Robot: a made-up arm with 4 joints.
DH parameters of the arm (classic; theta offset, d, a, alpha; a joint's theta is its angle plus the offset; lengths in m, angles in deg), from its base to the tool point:
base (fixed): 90 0.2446 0.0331 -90
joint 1: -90 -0.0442 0.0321 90
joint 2: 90 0.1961 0.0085 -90
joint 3: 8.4 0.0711 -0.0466 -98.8
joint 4: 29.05 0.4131 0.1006 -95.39
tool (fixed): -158.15 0.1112 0 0
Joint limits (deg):
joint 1: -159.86..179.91
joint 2: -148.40..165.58
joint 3: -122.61..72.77
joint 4: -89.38..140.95
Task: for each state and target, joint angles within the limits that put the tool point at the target. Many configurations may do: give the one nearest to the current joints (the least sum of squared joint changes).
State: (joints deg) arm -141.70 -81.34 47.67 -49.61
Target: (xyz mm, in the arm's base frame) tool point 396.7 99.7 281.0
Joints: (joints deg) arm -159.86 -25.75 71.17 -42.95
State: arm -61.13 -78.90 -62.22 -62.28
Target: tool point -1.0 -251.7 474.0
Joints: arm -58.16 -77.02 -47.82 -61.19
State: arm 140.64 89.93 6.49 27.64
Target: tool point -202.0 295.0 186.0
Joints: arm 99.14 113.39 34.98 29.54
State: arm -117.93 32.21 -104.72 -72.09
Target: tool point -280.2 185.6 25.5
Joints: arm -69.25 41.90 -77.95 -61.77
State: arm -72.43 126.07 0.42 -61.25
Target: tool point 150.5 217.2 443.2
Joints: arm -120.17 111.59 -41.52 -69.89
